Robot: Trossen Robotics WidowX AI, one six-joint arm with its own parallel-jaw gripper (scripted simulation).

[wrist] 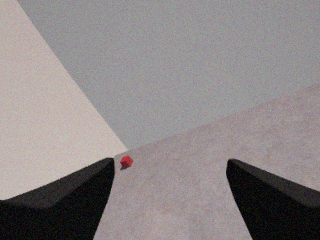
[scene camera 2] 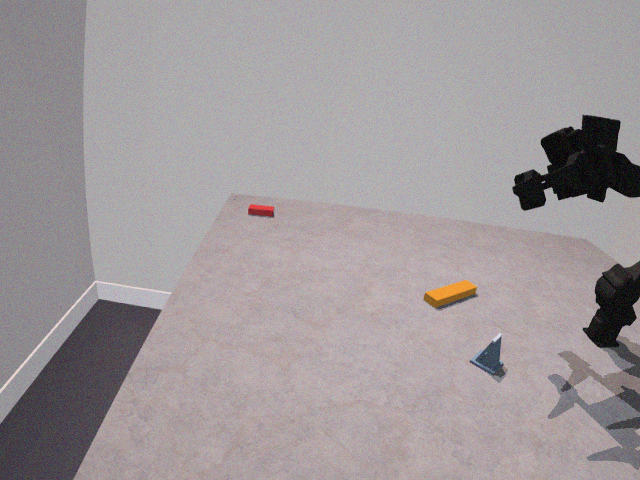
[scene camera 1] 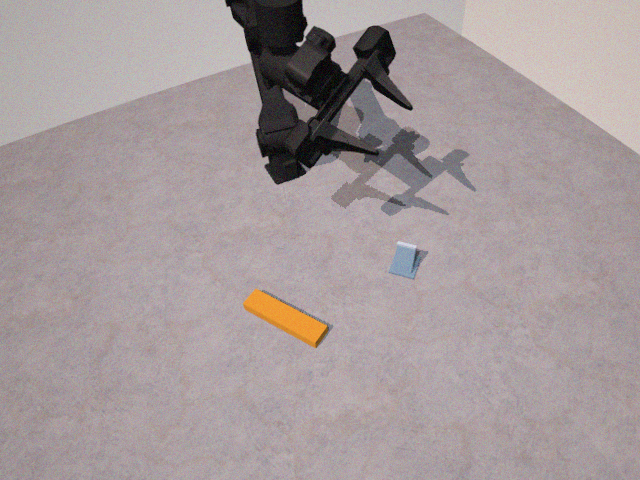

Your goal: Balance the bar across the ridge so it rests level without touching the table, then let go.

Labels:
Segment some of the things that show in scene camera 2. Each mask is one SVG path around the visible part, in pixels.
My gripper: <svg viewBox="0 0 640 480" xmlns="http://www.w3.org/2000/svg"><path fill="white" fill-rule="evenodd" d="M610 151L604 145L599 144L583 150L582 147L587 143L586 132L580 129L574 130L571 126L541 139L541 146L548 156L551 165L547 166L548 173L545 175L541 175L534 169L531 169L528 172L515 176L515 186L512 187L514 194L519 196L521 209L526 211L544 206L546 197L543 190L551 187L554 194L557 194L558 201L613 187L617 177Z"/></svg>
An orange bar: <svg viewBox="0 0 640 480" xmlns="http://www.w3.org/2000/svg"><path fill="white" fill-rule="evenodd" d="M477 286L474 286L467 280L426 292L424 301L433 308L476 294Z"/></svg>

